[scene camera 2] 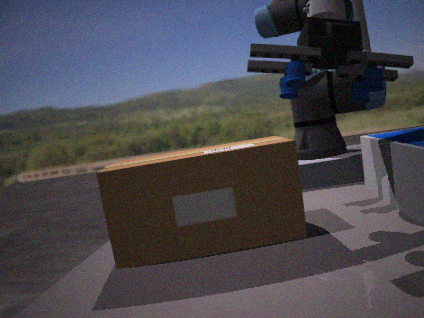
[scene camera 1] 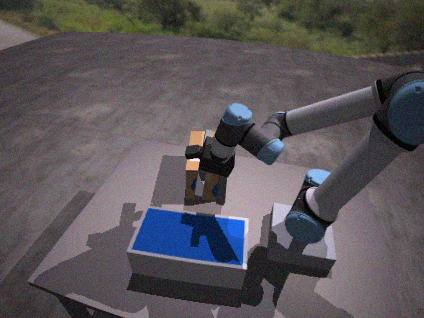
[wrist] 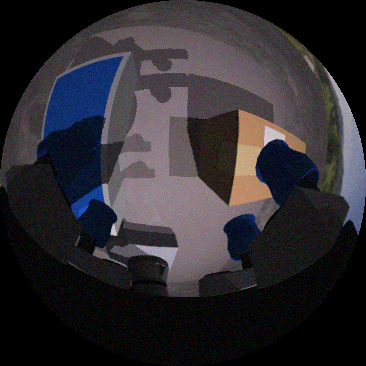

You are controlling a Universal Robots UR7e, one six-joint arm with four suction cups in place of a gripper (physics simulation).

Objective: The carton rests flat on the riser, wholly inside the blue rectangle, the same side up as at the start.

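Note:
There's a brown carton, and the cup of the suction head is 30 cm from the middle of the brown carton. The suction head carries nothing, and the wrist view shows the suction head too.

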